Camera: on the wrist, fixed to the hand. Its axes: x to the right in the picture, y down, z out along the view.
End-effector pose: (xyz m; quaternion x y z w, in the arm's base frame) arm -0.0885 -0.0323 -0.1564 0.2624 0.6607 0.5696 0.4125
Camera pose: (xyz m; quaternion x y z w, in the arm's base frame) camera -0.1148 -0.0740 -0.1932 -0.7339 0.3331 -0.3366 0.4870
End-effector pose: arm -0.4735 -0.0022 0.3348 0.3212 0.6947 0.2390 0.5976
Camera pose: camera -0.5227 -0.0362 0.3205 -0.7207 0.4255 -0.5225 0.1631
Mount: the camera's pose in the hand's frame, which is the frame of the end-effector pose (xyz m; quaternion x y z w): -0.0113 -0.0413 -0.0442 -0.0184 0.1454 -0.9885 0.0367
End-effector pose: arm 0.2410 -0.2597 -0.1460 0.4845 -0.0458 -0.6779 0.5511
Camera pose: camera 0.2424 -0.2139 -0.1870 -0.1515 -0.5698 0.5000 0.6343
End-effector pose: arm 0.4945 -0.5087 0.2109 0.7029 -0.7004 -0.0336 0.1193
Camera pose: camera 0.5441 -0.4925 0.2435 0.7209 0.6871 -0.0298 0.0859
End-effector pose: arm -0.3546 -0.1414 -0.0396 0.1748 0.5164 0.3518 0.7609
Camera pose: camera -0.3826 -0.1823 -0.0760 -0.5692 0.2959 -0.7044 0.3038
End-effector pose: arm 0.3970 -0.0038 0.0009 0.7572 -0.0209 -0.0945 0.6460
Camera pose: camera 0.3897 0.0478 -0.0318 -0.0503 -0.8434 0.5323 0.0527
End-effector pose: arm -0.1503 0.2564 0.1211 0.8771 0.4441 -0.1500 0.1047
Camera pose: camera -0.1826 0.2861 0.1643 0.3869 -0.9013 -0.0267 0.1929
